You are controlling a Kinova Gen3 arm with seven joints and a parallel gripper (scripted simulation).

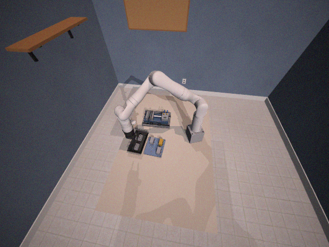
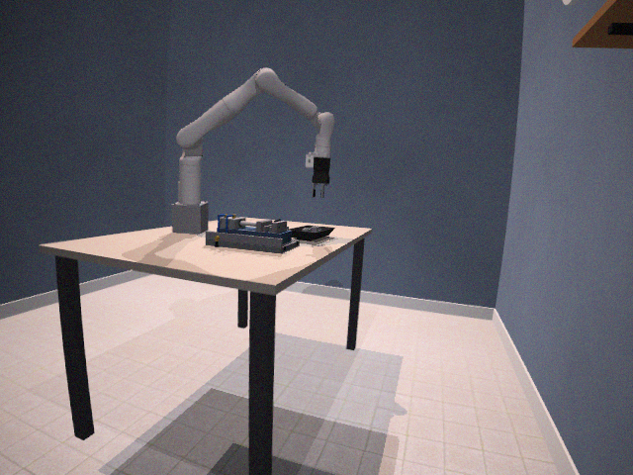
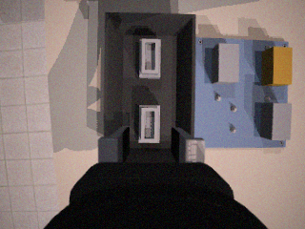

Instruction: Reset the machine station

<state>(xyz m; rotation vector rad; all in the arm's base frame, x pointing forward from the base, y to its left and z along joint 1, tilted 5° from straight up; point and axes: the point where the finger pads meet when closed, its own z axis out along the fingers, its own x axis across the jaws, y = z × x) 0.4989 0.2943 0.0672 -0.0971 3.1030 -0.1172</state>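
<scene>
The yellow brass blank is 21 cm behind my hand, 11 cm to the right of it and 17 cm below it. Round my hand: vise 7 cm behind, 38 cm to the right, 16 cm below.
</scene>
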